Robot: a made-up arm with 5 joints. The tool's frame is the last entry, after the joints.
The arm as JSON. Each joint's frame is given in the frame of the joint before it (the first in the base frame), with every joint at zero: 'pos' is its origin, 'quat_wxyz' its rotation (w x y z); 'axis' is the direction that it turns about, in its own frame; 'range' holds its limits. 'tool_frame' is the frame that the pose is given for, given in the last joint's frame.
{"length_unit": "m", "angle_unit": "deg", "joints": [
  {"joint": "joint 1", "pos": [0.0, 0.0, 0.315], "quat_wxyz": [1.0, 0.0, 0.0, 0.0], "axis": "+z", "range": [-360.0, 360.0]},
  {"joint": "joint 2", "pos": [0.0, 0.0, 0.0], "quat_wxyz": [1.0, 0.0, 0.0, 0.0], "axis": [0.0, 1.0, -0.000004], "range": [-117.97, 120.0]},
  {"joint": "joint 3", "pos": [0.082, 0.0, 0.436], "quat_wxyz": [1.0, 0.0, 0.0, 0.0], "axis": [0.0, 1.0, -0.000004], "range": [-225.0, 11.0]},
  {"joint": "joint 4", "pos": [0.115, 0.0, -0.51], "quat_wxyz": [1.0, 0.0, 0.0, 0.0], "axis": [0.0, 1.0, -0.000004], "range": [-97.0, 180.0]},
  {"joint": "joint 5", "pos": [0.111, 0.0, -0.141], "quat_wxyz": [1.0, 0.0, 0.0, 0.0], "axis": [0.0, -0.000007, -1.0], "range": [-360.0, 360.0]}
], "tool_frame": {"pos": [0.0, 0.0, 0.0], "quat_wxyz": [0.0, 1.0, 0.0, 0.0]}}
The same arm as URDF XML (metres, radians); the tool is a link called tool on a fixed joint. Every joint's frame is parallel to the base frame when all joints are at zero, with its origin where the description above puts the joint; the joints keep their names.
<robot name="arm">
  <joint name="joint 1" type="revolute">
    <parent link="base_link"/>
    <child link="link1"/>
    <origin xyz="0 0 0.315" rpy="0 0 0"/>
    <axis xyz="0 0 1"/>
    <limit lower="-6.2832" upper="6.2832"/>
  </joint>
  <joint name="joint 2" type="revolute">
    <parent link="link1"/>
    <child link="link2"/>
    <origin xyz="0 0 0" rpy="0 0 0"/>
    <axis xyz="0 1 0"/>
    <limit lower="-2.059" upper="2.0944"/>
  </joint>
  <joint name="joint 3" type="revolute">
    <parent link="link2"/>
    <child link="link3"/>
    <origin xyz="0.082 0 0.436" rpy="0 0 0"/>
    <axis xyz="0 1 0"/>
    <limit lower="-3.927" upper="0.192"/>
  </joint>
  <joint name="joint 4" type="revolute">
    <parent link="link3"/>
    <child link="link4"/>
    <origin xyz="0.115 0 -0.51" rpy="0 0 0"/>
    <axis xyz="0 1 0"/>
    <limit lower="-1.693" upper="3.1416"/>
  </joint>
  <joint name="joint 5" type="revolute">
    <parent link="link4"/>
    <child link="link5"/>
    <origin xyz="0.111 0 -0.141" rpy="0 0 0"/>
    <axis xyz="0 0 -1"/>
    <limit lower="-6.2832" upper="6.2832"/>
  </joint>
  <joint name="tool_joint" type="fixed">
    <parent link="link5"/>
    <child link="tool"/>
    <origin xyz="0 0 0" rpy="3.1416 0 0"/>
  </joint>
  <link name="base_link"/>
  <link name="link1"/>
  <link name="link2"/>
  <link name="link3"/>
  <link name="link4"/>
  <link name="link5"/>
  <link name="tool"/>
</robot>

